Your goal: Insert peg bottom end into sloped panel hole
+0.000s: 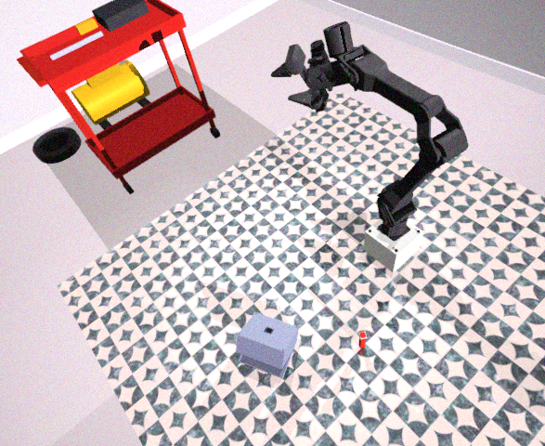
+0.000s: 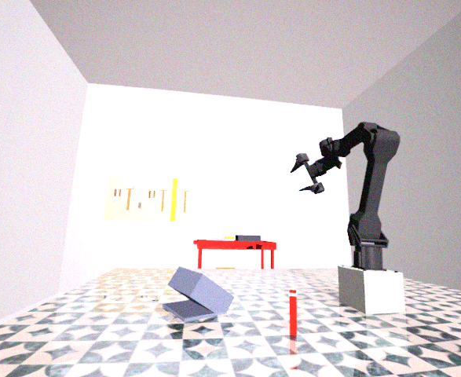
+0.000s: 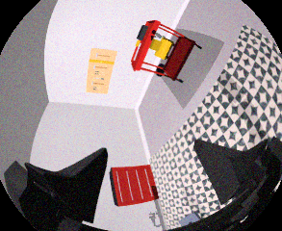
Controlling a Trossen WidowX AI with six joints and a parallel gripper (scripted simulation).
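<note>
Right now my gripper tip is 55 cm to the right of the red peg, 36 cm above it and 20 cm short of it. From my gripper tip the other things lie so: sloped panel 39 cm to the left, 39 cm ahead, 38 cm below.
</note>
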